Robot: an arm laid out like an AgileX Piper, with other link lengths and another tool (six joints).
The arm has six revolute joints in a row. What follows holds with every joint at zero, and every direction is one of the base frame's. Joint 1 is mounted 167.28 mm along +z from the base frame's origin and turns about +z. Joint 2 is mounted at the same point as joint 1 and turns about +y. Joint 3 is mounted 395.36 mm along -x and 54.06 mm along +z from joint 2 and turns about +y. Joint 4 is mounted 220.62 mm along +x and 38.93 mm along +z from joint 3 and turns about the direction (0.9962, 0, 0.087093). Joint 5 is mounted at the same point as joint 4 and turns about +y. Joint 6 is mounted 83.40 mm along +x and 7.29 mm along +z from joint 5 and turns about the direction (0.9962, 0, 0.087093). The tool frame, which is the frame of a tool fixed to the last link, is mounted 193.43 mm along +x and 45.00 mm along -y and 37.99 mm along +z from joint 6; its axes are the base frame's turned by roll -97.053, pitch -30.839 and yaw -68.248 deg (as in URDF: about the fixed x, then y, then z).
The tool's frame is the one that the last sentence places.
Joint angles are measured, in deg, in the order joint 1, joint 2, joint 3, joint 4, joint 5, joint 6. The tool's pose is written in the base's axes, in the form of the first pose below.
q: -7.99 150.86 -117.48 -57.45 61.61 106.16
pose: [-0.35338, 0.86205, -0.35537, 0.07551, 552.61, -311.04, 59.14]
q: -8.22 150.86 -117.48 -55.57 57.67 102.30
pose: [-0.38469, 0.85567, -0.33309, 0.09431, 568.64, -306.96, 49.52]
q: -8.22 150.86 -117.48 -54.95 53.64 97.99
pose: [-0.42628, 0.83934, -0.31883, 0.11014, 588.74, -303.10, 45.49]
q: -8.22 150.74 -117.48 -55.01 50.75 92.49
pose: [-0.47451, 0.81669, -0.30907, 0.11105, 605.51, -301.82, 47.59]
